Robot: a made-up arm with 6 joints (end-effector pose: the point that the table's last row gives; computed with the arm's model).
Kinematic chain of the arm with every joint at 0, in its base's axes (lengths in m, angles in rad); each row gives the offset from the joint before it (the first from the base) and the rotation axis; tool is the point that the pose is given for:
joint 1: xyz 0 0 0.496 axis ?
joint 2: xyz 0 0 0 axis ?
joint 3: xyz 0 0 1.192 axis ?
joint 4: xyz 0 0 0 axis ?
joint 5: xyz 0.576 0 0 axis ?
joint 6: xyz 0 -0.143 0 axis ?
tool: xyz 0 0 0
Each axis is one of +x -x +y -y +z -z.
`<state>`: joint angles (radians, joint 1 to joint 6).
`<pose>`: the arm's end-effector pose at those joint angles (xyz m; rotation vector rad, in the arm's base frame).
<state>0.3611 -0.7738 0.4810 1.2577 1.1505 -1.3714</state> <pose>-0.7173 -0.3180 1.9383 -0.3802 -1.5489 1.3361</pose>
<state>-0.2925 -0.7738 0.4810 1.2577 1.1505 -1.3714</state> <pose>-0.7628 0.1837 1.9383 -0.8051 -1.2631 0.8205</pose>
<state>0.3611 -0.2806 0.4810 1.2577 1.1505 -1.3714</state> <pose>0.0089 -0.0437 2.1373 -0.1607 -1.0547 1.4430</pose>
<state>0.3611 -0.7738 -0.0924 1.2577 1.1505 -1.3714</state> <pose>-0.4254 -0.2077 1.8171 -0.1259 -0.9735 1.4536</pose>
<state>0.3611 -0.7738 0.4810 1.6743 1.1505 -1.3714</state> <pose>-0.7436 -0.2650 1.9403 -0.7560 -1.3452 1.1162</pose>
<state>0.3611 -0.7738 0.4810 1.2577 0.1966 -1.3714</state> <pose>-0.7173 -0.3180 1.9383 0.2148 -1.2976 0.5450</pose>
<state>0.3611 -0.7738 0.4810 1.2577 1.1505 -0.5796</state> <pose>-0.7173 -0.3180 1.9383 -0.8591 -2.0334 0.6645</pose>
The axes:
joint 1: +z
joint 2: +y
joint 3: -y
joint 4: -x
joint 5: -y
joint 6: -x

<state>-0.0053 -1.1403 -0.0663 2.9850 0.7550 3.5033</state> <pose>-0.8276 0.1456 1.5104 -0.2631 -0.3357 0.0602</pose>
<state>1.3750 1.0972 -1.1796 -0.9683 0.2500 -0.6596</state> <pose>0.1957 0.5703 0.6778 -0.3077 1.3640 -0.5735</pose>
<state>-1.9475 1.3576 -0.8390 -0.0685 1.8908 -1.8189</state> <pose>-0.4342 -0.7097 0.2871 1.3466 -1.6416 -1.6204</pose>
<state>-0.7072 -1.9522 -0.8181 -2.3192 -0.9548 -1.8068</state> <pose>-0.5204 0.5728 0.5299 2.3107 1.0710 1.5828</pose>
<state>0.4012 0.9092 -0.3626 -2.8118 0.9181 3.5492</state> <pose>0.9284 0.5408 0.6643 -1.0686 2.0256 0.7301</pose>
